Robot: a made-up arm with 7 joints. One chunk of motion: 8 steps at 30 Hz.
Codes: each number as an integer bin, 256 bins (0 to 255) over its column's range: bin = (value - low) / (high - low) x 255, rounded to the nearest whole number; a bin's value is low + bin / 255 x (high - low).
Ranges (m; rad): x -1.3..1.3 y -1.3..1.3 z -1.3..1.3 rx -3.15..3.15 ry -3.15..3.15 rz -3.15..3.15
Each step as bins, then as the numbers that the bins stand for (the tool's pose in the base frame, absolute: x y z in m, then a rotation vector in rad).
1 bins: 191 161 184 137 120 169
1 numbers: 0.6475 0.3416 0.5761 0.2347 -0.1853 1.0253
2 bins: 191 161 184 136 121 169
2 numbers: 0.6475 0.3416 0.5761 0.2100 -0.1606 1.0253
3 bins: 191 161 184 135 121 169
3 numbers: 0.6475 0.3416 0.5761 0.1853 -0.1606 1.0253
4 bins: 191 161 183 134 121 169
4 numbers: 0.6475 0.3416 0.5659 0.1606 -0.1606 1.0253
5 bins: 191 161 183 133 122 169
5 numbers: 0.6475 0.3416 0.5659 0.1359 -0.1359 1.0253
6 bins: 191 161 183 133 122 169
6 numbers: 0.6475 0.3416 0.5659 0.1359 -0.1359 1.0253
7 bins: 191 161 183 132 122 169
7 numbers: 0.6475 0.3416 0.5659 0.1112 -0.1359 1.0253
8 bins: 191 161 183 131 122 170
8 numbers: 0.6475 0.3416 0.5659 0.0865 -0.1359 1.0500
